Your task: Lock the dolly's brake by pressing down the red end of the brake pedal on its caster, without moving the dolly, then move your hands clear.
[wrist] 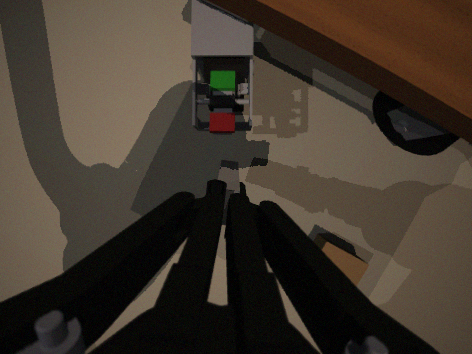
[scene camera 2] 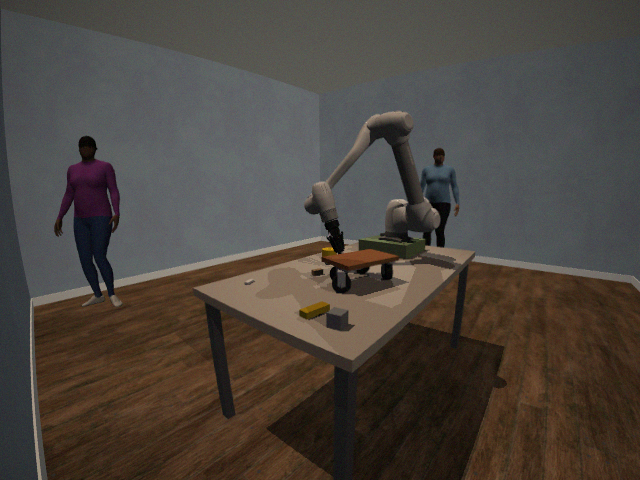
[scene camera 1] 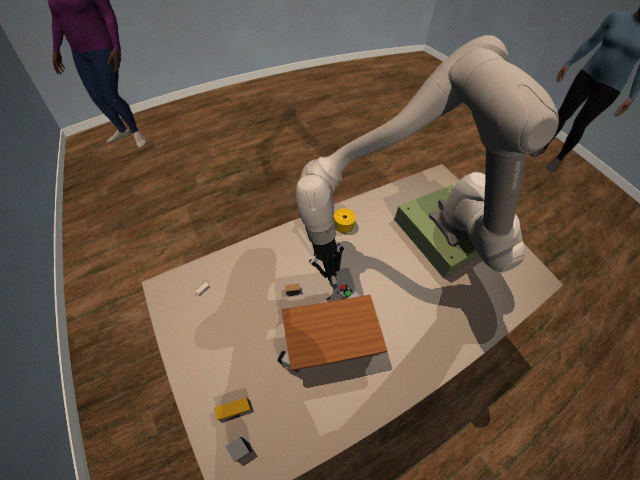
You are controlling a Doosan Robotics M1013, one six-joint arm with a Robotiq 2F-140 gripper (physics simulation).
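Places are measured from the arm's base along level axes (x ahead, y left, z up), in centimetres.
Pixels of known places: gripper, fingertip midpoint: [wrist: 228, 174] [scene camera 1: 333, 286]; arm's base, link origin: [scene camera 2: 396, 239] [scene camera 1: 455, 225].
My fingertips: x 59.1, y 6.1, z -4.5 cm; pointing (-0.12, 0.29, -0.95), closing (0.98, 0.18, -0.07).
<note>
Ahead of a thing's pixels: the offset from my fingertips to its top centre. "spot": to the spot under its first point.
The dolly [scene camera 1: 333, 333] [scene camera 2: 359, 259] [wrist: 380, 45] has an orange-brown wooden deck and stands on dark-wheeled casters. In the wrist view, a grey caster housing {dx -3.1, dy +9.3, dz +6.3 cm} [wrist: 222, 35] sticks out past the deck edge. Its brake pedal has a red end {spot: dx -1.2, dy +3.9, dz +4.9 cm} [scene camera 1: 342, 287] [wrist: 222, 122] at the outer side and a green end {spot: dx -2.5, dy +6.4, dz +4.8 cm} [scene camera 1: 348, 292] [wrist: 223, 80] nearer the deck. Whether the red end is down I cannot tell. My gripper [scene camera 1: 333, 280] [scene camera 2: 339, 250] [wrist: 228, 174] is shut and empty. In the wrist view its fingertips appear just outside the red end, with a gap between. Their height is unclear.
A tan block {dx +14.1, dy -5.4, dz -1.4 cm} [scene camera 1: 293, 287] [wrist: 345, 260] lies near the gripper. A yellow cylinder {dx -16.9, dy -28.5, dz +1.2 cm} [scene camera 1: 344, 219] stands behind, by the green robot base [scene camera 1: 421, 217]. A white block {dx +46.9, dy -17.3, dz -2.9 cm} [scene camera 1: 202, 287], yellow bar {dx +46.5, dy +29.5, dz -1.5 cm} [scene camera 1: 232, 408] and grey cube {dx +47.8, dy +42.0, dz +1.2 cm} [scene camera 1: 238, 449] lie farther off. Two people stand beyond the table [scene camera 2: 279, 322].
</note>
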